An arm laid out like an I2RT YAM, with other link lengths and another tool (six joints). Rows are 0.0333 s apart.
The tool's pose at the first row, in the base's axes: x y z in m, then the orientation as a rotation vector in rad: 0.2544 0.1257 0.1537 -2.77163 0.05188 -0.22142
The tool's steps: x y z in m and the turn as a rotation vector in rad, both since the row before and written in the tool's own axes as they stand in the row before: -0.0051 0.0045 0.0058 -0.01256 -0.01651 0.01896; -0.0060 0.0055 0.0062 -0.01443 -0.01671 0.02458; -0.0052 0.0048 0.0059 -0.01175 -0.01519 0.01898; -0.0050 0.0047 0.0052 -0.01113 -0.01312 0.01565; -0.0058 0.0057 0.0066 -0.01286 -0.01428 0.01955; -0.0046 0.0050 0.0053 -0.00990 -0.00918 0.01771; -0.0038 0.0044 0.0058 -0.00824 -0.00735 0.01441; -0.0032 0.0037 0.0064 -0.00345 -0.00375 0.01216; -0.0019 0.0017 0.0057 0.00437 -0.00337 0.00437; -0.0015 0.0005 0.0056 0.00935 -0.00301 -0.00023; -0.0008 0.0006 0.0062 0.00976 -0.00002 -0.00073; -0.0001 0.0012 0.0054 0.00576 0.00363 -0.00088; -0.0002 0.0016 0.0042 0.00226 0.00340 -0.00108
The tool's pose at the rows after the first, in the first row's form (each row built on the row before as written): 0.2503 0.1238 0.1460 -2.78390 0.07557 -0.19395; 0.2451 0.1212 0.1376 -2.79704 0.10740 -0.16460; 0.2404 0.1191 0.1299 -2.80749 0.13163 -0.13855; 0.2357 0.1168 0.1231 -2.81726 0.15171 -0.11606; 0.2301 0.1141 0.1147 -2.82801 0.17730 -0.09082; 0.2254 0.1116 0.1079 -2.83569 0.20126 -0.07325; 0.2215 0.1097 0.1009 -2.84192 0.22087 -0.05904; 0.2182 0.1085 0.0936 -2.84364 0.23766 -0.05083; 0.2164 0.1088 0.0876 -2.83857 0.24275 -0.04559; 0.2152 0.1102 0.0821 -2.82917 0.24094 -0.04239; 0.2147 0.1116 0.0760 -2.81956 0.23905 -0.04358; 0.2147 0.1121 0.0705 -2.81410 0.23813 -0.04951; 0.2145 0.1119 0.0660 -2.81213 0.23719 -0.05478
